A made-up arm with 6 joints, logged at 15 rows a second.
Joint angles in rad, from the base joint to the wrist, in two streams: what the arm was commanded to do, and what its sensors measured. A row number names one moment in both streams.
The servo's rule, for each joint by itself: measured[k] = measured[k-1] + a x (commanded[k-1-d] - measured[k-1]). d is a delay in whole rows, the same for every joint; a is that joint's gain. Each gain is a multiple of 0.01, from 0.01 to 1. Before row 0 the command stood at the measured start. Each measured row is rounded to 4 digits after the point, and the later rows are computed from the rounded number. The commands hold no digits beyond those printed.
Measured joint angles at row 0:
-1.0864, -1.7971, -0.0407, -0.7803, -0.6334, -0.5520
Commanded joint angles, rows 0 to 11:
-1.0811, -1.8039, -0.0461, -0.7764, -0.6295, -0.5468
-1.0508, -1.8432, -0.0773, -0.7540, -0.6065, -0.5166
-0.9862, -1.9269, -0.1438, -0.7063, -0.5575, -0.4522
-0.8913, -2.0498, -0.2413, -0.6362, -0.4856, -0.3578
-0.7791, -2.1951, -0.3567, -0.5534, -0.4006, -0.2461
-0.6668, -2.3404, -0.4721, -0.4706, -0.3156, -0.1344
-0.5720, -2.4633, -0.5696, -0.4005, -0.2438, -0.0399
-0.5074, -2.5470, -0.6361, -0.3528, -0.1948, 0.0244
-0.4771, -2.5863, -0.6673, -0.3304, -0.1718, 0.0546
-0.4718, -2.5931, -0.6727, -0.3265, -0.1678, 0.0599
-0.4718, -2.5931, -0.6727, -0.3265, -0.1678, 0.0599
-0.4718, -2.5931, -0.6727, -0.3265, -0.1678, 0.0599
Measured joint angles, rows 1 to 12:
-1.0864, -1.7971, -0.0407, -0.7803, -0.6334, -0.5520
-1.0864, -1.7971, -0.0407, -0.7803, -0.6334, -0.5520
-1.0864, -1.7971, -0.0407, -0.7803, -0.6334, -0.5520
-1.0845, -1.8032, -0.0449, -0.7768, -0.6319, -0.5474
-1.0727, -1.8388, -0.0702, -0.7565, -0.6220, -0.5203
-1.0424, -1.9172, -0.1276, -0.7118, -0.5968, -0.4604
-0.9895, -2.0352, -0.2163, -0.6445, -0.5534, -0.3701
-0.9159, -2.1775, -0.3258, -0.5634, -0.4938, -0.2610
-0.8287, -2.3225, -0.4399, -0.4808, -0.4243, -0.1496
-0.7389, -2.4478, -0.5411, -0.4093, -0.3539, -0.0531
-0.6579, -2.5361, -0.6152, -0.3590, -0.2919, 0.0151
-0.5946, -2.5808, -0.6558, -0.3335, -0.2451, 0.0499
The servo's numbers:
d 3
a 0.35 0.89 0.78 0.89 0.39 0.88

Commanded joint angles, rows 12 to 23:
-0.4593, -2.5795, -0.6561, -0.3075, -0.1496, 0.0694
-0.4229, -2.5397, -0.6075, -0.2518, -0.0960, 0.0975
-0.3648, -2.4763, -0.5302, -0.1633, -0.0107, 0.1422
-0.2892, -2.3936, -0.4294, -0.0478, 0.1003, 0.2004
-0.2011, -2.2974, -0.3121, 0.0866, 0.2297, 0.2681
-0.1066, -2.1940, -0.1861, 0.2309, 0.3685, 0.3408
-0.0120, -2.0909, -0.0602, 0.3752, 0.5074, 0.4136
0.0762, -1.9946, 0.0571, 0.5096, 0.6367, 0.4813
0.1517, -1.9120, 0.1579, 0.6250, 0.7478, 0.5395
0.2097, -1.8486, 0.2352, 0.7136, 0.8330, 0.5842
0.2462, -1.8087, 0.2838, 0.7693, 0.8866, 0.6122
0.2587, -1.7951, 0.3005, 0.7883, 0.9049, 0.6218
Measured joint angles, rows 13 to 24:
-0.5516, -2.5917, -0.6690, -0.3273, -0.2150, 0.0587
-0.5237, -2.5929, -0.6719, -0.3266, -0.1966, 0.0598
-0.5055, -2.5931, -0.6725, -0.3265, -0.1854, 0.0599
-0.4893, -2.5810, -0.6597, -0.3096, -0.1714, 0.0683
-0.4661, -2.5442, -0.6190, -0.2582, -0.1420, 0.0940
-0.4306, -2.4838, -0.5497, -0.1737, -0.0908, 0.1364
-0.3811, -2.4035, -0.4559, -0.0616, -0.0163, 0.1927
-0.3181, -2.3091, -0.3437, 0.0703, 0.0796, 0.2591
-0.2441, -2.2067, -0.2208, 0.2132, 0.1923, 0.3310
-0.1629, -2.1036, -0.0955, 0.3574, 0.3152, 0.4037
-0.0792, -2.0066, 0.0235, 0.4929, 0.4406, 0.4720
0.0016, -1.9224, 0.1283, 0.6105, 0.5604, 0.5314

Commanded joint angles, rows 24 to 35:
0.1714, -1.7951, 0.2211, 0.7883, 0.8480, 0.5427
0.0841, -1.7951, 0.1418, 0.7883, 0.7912, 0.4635
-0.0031, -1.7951, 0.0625, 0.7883, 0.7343, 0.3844
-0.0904, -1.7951, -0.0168, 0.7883, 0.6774, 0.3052
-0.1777, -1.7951, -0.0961, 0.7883, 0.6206, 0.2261
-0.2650, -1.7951, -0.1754, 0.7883, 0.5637, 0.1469
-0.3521, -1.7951, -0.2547, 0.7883, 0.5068, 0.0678
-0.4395, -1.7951, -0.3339, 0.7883, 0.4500, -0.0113
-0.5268, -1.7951, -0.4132, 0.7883, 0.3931, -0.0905
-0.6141, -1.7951, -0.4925, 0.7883, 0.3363, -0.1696
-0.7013, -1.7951, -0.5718, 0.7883, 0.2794, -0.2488
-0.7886, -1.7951, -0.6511, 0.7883, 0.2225, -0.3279
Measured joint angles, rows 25 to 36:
0.0744, -1.8567, 0.2117, 0.7023, 0.6667, 0.5779
0.1345, -1.8140, 0.2679, 0.7619, 0.7525, 0.6081
0.1780, -1.7972, 0.2933, 0.7854, 0.8119, 0.6202
0.1757, -1.7953, 0.2370, 0.7880, 0.8260, 0.5520
0.1436, -1.7951, 0.1627, 0.7883, 0.8124, 0.4741
0.0923, -1.7951, 0.0845, 0.7883, 0.7819, 0.3952
0.0284, -1.7951, 0.0055, 0.7883, 0.7411, 0.3160
-0.0437, -1.7951, -0.0737, 0.7883, 0.6941, 0.2369
-0.1212, -1.7951, -0.1530, 0.7883, 0.6432, 0.1577
-0.2020, -1.7951, -0.2323, 0.7883, 0.5900, 0.0786
-0.2851, -1.7951, -0.3115, 0.7883, 0.5354, -0.0005
-0.3697, -1.7951, -0.3908, 0.7883, 0.4799, -0.0797

